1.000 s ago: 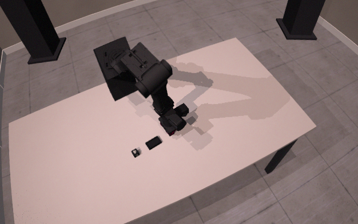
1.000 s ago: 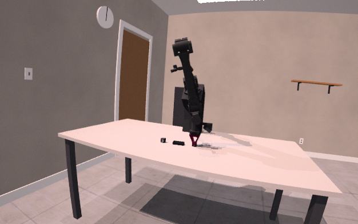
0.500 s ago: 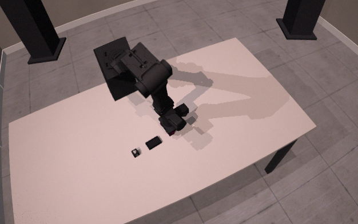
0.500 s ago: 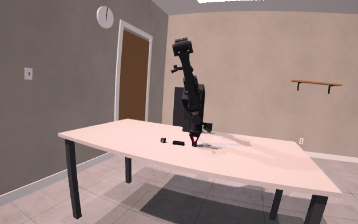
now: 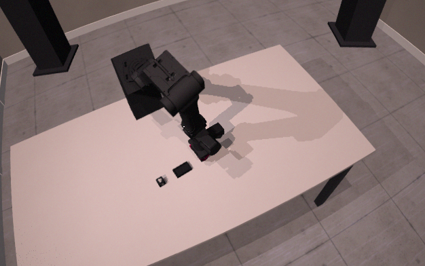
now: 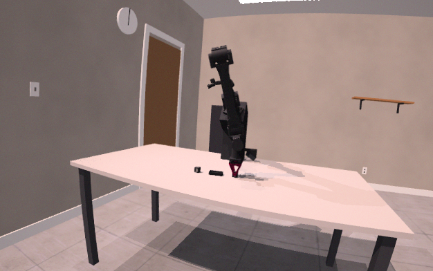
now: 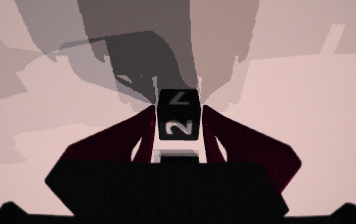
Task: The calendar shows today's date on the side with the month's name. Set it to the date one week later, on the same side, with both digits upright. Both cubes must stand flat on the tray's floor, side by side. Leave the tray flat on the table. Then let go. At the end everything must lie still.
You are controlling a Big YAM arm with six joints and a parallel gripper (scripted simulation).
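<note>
My gripper is now 110 mm short of the black calendar block and 180 mm to the left of it. From my hand the other things lie so: black tray 60 mm ahead, 90 mm to the right, 10 mm below.
</note>
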